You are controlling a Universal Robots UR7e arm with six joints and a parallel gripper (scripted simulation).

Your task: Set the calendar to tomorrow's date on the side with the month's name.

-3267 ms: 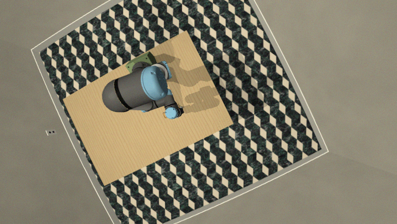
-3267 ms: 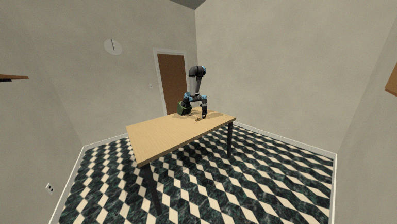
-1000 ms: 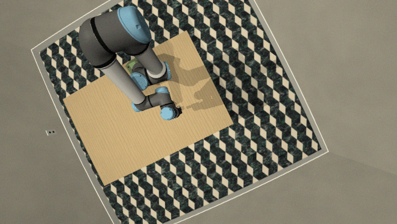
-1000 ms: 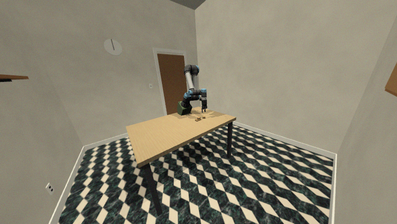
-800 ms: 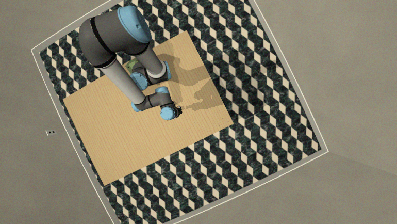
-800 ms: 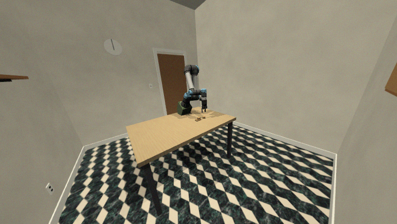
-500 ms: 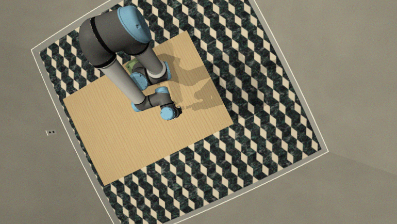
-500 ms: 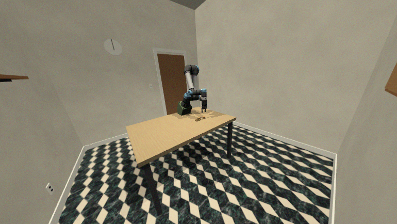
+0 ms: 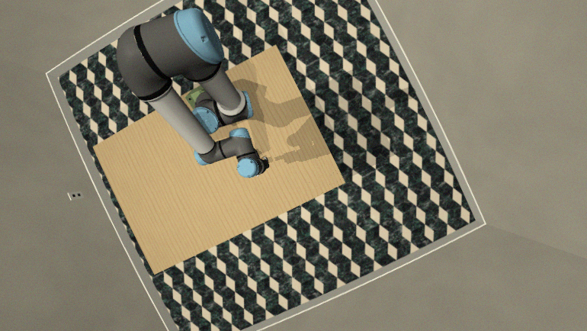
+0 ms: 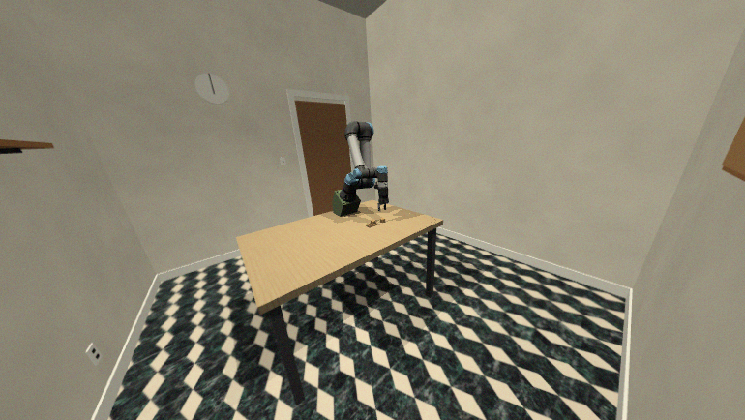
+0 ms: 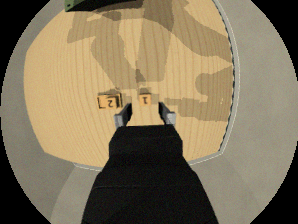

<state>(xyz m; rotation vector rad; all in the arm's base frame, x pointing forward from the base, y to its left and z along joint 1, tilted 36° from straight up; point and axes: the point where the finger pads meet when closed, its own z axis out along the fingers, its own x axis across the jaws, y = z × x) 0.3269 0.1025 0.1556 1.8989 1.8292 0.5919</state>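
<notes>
Right now my hand is 10 cm above the wooden cube. Also, from my hand: wooden tray: 11 cm to the right, 11 cm below.
</notes>
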